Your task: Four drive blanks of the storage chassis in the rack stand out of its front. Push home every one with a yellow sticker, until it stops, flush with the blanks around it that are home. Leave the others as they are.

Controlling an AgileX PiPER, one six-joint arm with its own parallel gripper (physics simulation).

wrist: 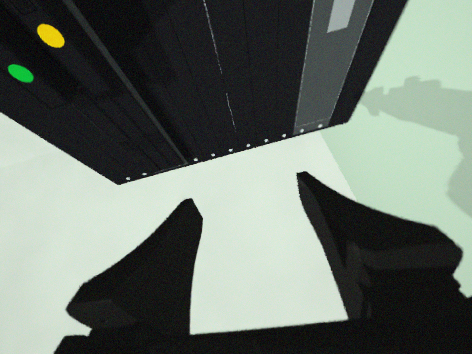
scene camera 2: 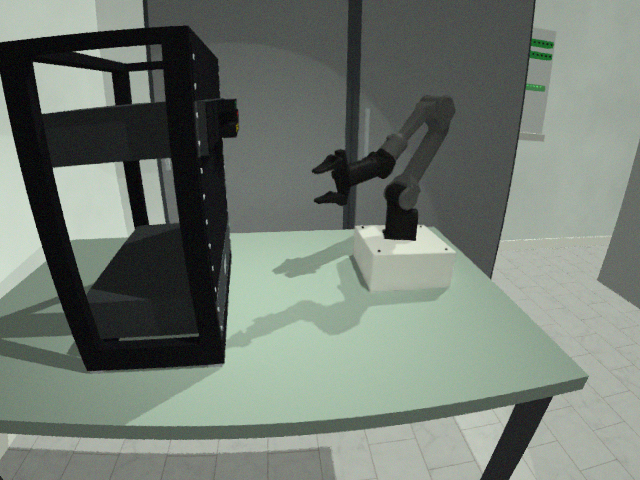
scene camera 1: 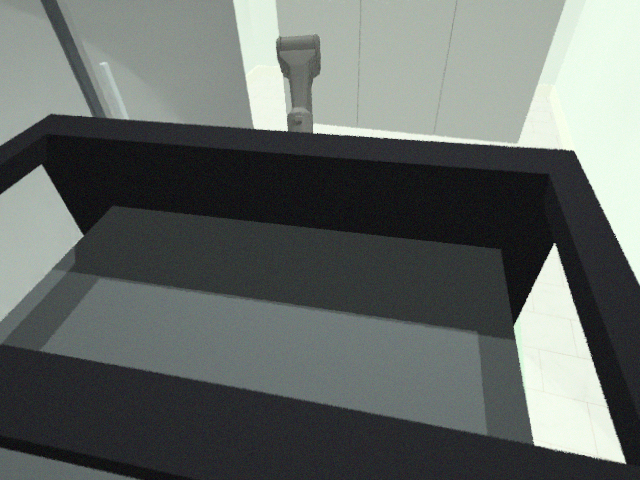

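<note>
The storage chassis sits in the upper part of the black rack. Dark drive blanks stand out of its front in scene camera 2, with small red and yellow marks on their outer faces. In the wrist view a yellow sticker and a green sticker show at the upper left, on neighbouring dark blanks. The other protruding blanks cannot be made out there. My gripper is open and empty, in front of the rack, apart from it and lower than the blanks. It is hidden in scene camera 1.
The rack stands on a green table. A dark unit lies low inside it, and a grey panel shows on its front. The arm's white base block stands on the table opposite the rack's front. Grey cabinets stand behind.
</note>
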